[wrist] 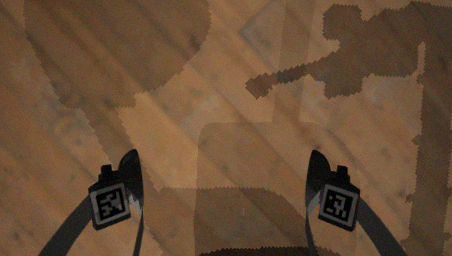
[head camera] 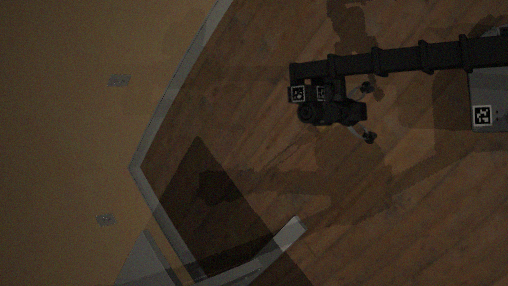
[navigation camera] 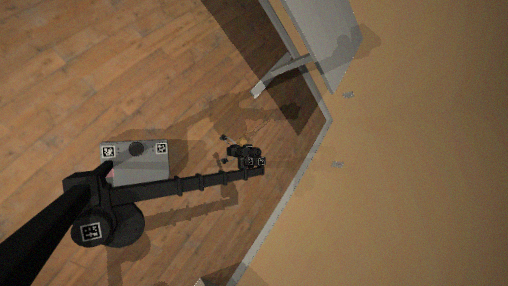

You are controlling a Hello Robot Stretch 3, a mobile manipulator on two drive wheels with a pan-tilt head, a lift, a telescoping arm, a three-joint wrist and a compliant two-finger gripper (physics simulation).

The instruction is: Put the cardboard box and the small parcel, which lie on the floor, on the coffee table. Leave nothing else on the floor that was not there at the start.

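Note:
My gripper (head camera: 371, 112), visible. Gripper (wrist: 224, 169), visible too.

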